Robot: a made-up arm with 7 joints. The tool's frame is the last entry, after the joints.
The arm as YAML. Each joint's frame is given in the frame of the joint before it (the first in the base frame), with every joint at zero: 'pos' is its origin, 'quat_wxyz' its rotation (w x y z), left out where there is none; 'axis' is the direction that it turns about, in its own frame. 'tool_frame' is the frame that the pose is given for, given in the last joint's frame.
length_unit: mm
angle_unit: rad
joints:
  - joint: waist
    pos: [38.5, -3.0, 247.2]
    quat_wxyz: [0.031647, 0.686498, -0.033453, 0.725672]
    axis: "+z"
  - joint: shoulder
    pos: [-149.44, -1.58, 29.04]
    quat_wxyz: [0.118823, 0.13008, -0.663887, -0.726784]
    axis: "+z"
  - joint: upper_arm
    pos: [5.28, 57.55, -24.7]
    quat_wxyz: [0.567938, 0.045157, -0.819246, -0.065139]
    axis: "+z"
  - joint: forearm
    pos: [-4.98, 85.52, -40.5]
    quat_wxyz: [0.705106, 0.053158, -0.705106, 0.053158]
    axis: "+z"
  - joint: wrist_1
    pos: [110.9, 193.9, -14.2]
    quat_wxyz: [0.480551, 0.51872, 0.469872, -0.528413]
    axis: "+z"
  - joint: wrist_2
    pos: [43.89, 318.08, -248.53]
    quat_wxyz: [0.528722, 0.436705, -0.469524, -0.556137]
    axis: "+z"
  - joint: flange
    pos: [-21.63, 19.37, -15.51]
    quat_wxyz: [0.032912, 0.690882, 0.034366, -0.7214]
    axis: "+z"
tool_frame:
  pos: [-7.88, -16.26, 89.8]
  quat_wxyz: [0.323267, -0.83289, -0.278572, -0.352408]
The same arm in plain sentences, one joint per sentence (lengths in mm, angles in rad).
The arm has seven revolute joints in a row. What follows holds with every joint at zero, and every direction is one of the base frame's.
The first joint is mounted 38.5 mm along +x and 3 mm along -y and 247.2 mm along +z from the base frame's origin and rotates about the direction (0.994228, -0.092003, 0.055202).
The second joint is mounted 37.3 mm along +x and 1.1 mm along -y and 147.6 mm along -z from the first joint and rotates about the direction (0.0176, -0.937919, -0.346407).
The third joint is mounted 57.3 mm along +x and 24.9 mm along +y and 6.8 mm along +z from the second joint and rotates about +z.
The fourth joint is mounted 85.3 mm along +x and 7.9 mm along -y and 40.5 mm along -z from the third joint and rotates about +y.
The fifth joint is mounted 193.9 mm along +x and 14.2 mm along -y and 110.9 mm along +z from the fourth joint and rotates about the direction (-0.995116, 0.0203, -0.096602).
The sixth joint is mounted 215.7 mm along +x and 48.3 mm along -y and 340.6 mm along +z from the fifth joint and rotates about the direction (-0.162593, 0.985756, 0.042998).
The seventh joint is mounted 18.4 mm along -x and 19.6 mm along -y and 19 mm along +z from the sixth joint and rotates about +z.
The tool frame, which is the frame that the pose is given for, is mounted 17.3 mm along -x and 5.2 mm along +y and 89.8 mm along +z from the seventh joint; its axes are the base frame's turned by roll -2.579, pitch -0.8744 and yaw -1.0343 rad (as in URDF: about the fixed x, then y, then z).

